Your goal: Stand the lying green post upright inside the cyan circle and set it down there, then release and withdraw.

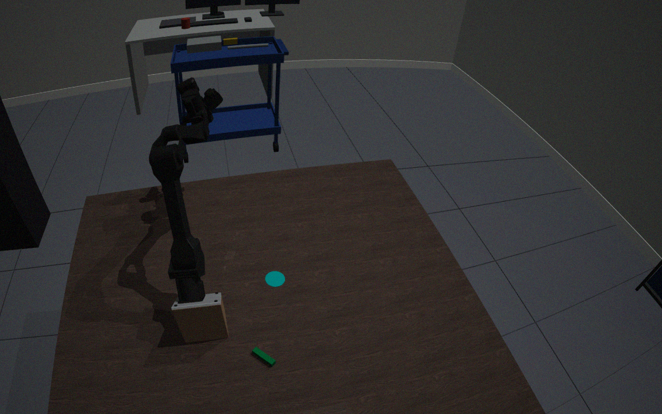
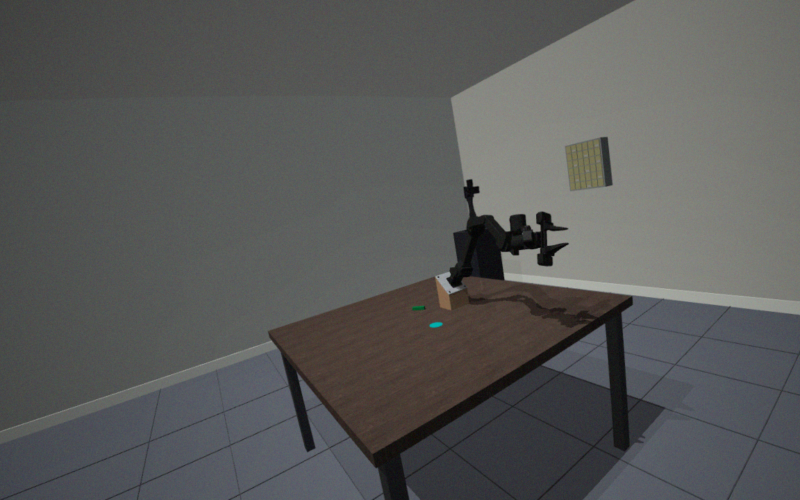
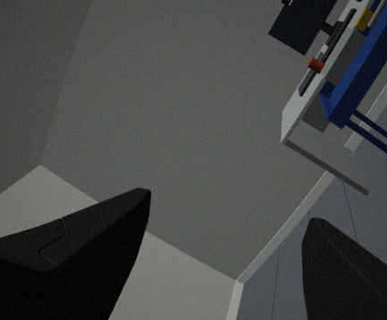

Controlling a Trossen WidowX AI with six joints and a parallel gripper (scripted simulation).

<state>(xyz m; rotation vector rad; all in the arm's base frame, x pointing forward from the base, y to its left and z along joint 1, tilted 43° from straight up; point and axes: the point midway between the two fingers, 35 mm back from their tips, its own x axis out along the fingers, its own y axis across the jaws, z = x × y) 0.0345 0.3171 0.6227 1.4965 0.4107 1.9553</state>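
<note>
Now: the green post 820 mm to the right of my gripper tip, 360 mm below it and 140 mm ahead of it. The rest, counted from my gripper tip: cyan circle: 560 mm to the right, 370 mm below, 220 mm ahead.
</note>
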